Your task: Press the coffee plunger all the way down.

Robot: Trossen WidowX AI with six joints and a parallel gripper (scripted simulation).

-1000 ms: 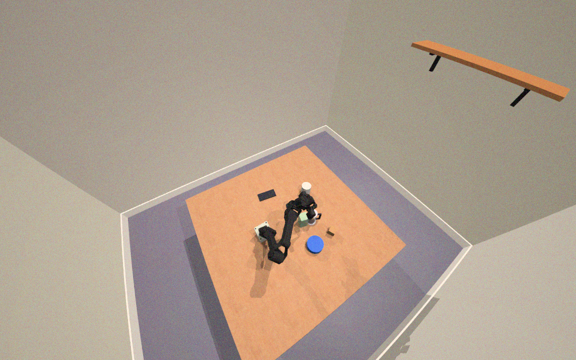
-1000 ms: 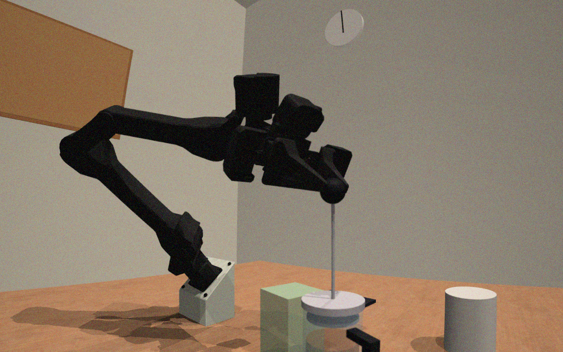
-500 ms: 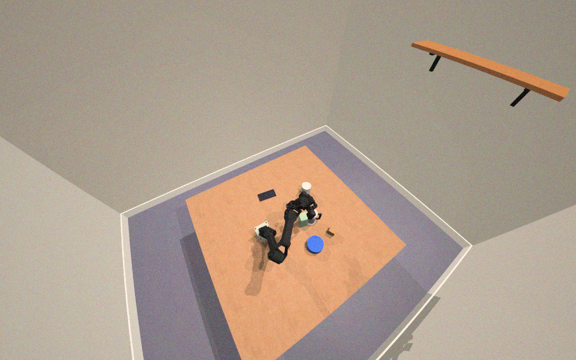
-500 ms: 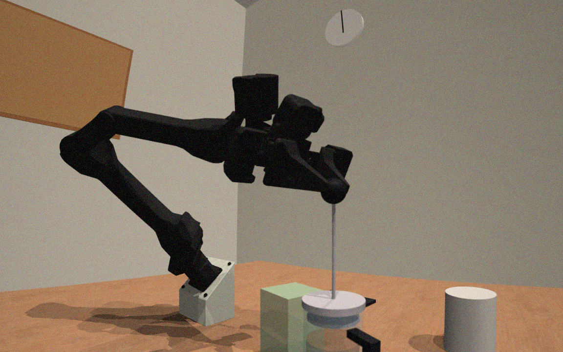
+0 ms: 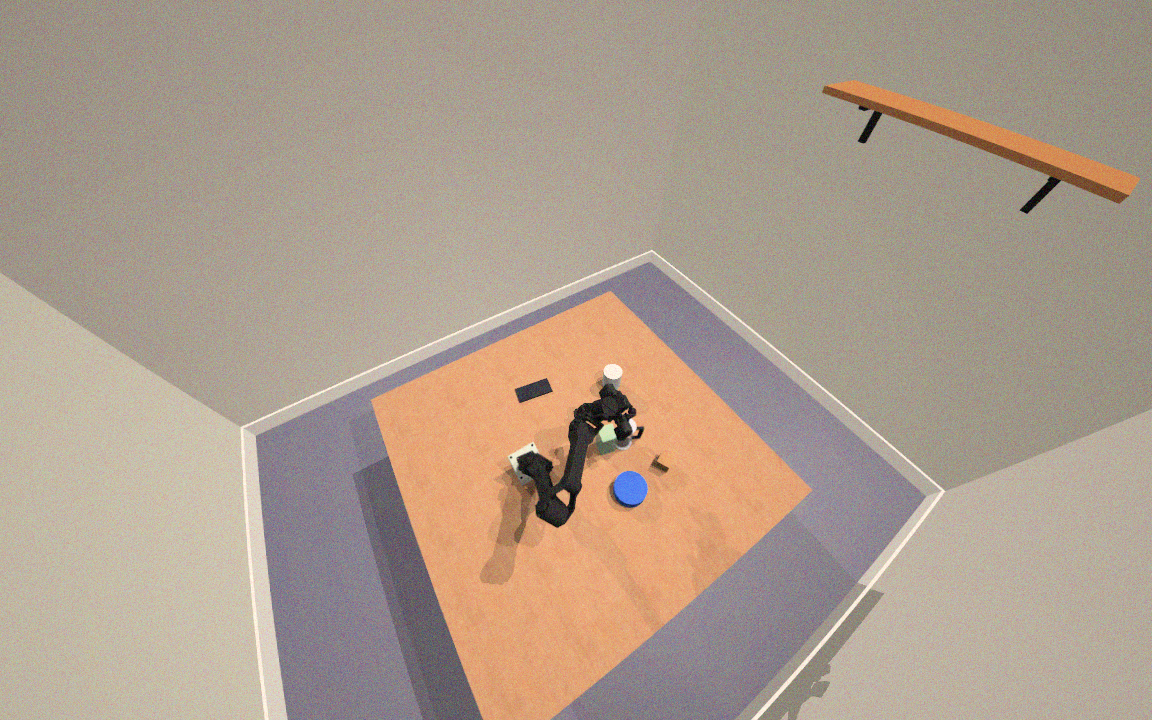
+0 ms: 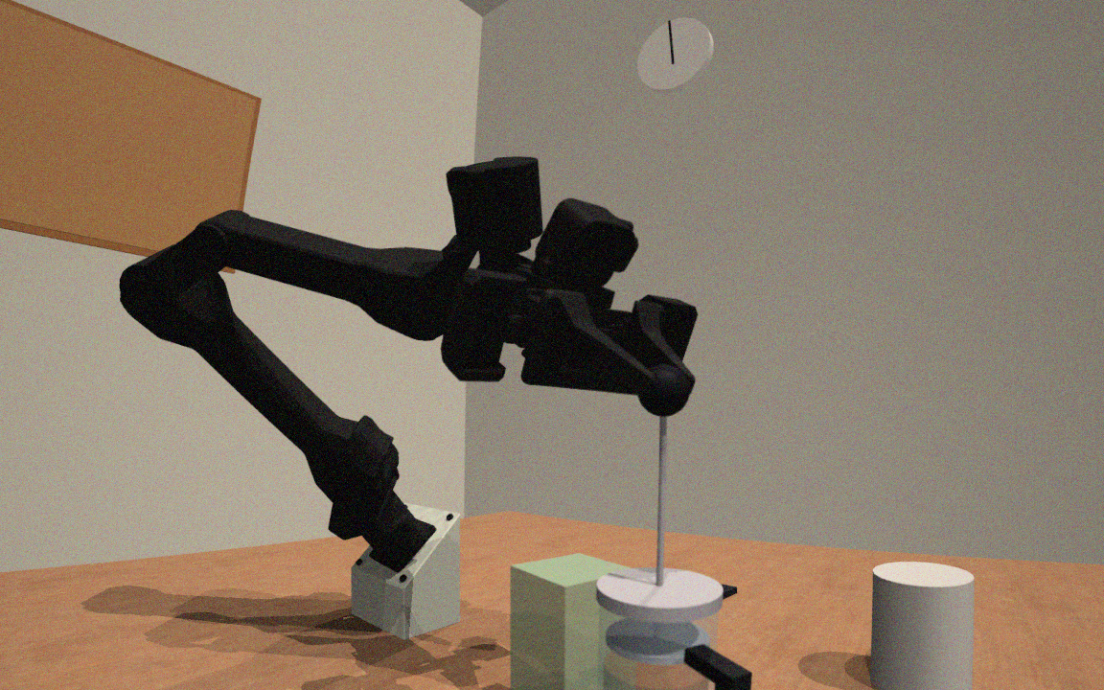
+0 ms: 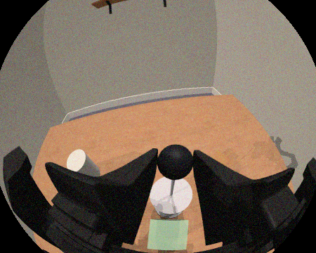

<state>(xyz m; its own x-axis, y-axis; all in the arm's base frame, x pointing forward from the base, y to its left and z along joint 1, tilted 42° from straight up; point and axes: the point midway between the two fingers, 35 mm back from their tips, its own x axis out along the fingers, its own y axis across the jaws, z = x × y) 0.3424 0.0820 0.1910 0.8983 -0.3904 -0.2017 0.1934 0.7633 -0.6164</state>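
Now: the coffee press 12 cm below my gripper tip. From my gripper tip the other things lie so: small brown block 7 cm ahead, 15 cm to the right, 22 cm below; blue disc 10 cm behind, 17 cm to the right, 22 cm below; pale green block 9 cm behind, 2 cm to the left, 18 cm below.
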